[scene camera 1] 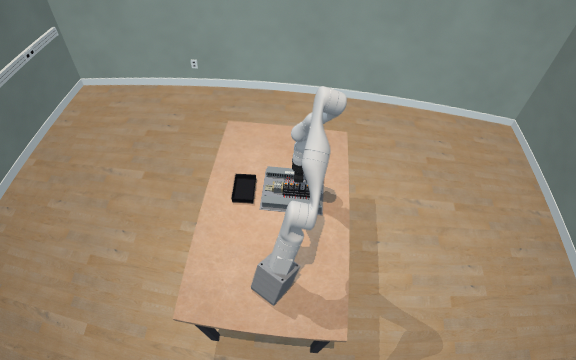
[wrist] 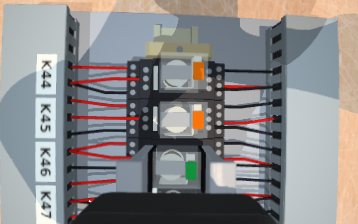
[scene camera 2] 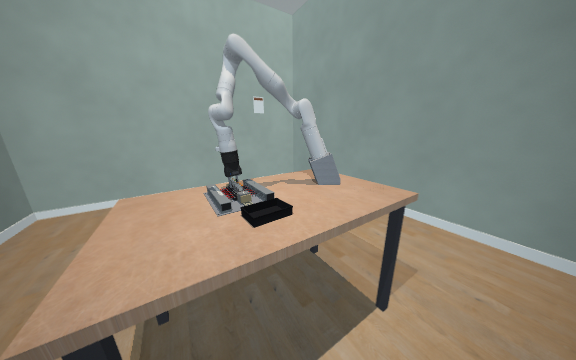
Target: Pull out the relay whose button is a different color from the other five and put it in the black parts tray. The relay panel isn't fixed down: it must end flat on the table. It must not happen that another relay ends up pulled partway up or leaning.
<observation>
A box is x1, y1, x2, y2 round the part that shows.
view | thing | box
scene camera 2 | relay panel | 204, 179, 273, 215
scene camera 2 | black parts tray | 240, 198, 290, 227
</observation>
